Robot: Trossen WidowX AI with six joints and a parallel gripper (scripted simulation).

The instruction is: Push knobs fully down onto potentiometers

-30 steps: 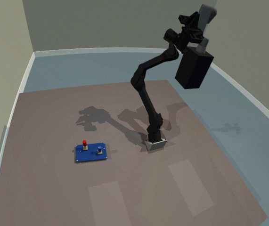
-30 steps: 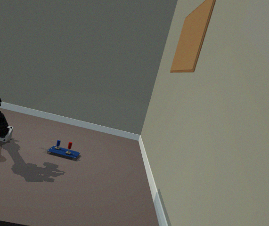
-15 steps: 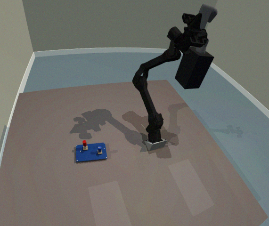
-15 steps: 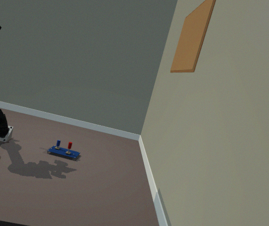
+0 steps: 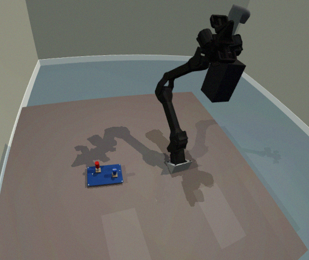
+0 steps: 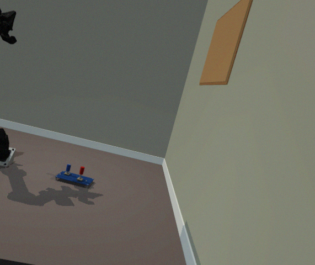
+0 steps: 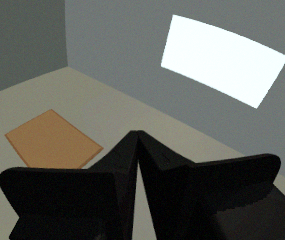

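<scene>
My gripper tip is now 630 mm above the blue knob, 350 mm short of it and 30 mm to the right of it. From my gripper tip the other things lie so: red knob: 620 mm below, 420 mm ahead, 10 mm to the right.
</scene>
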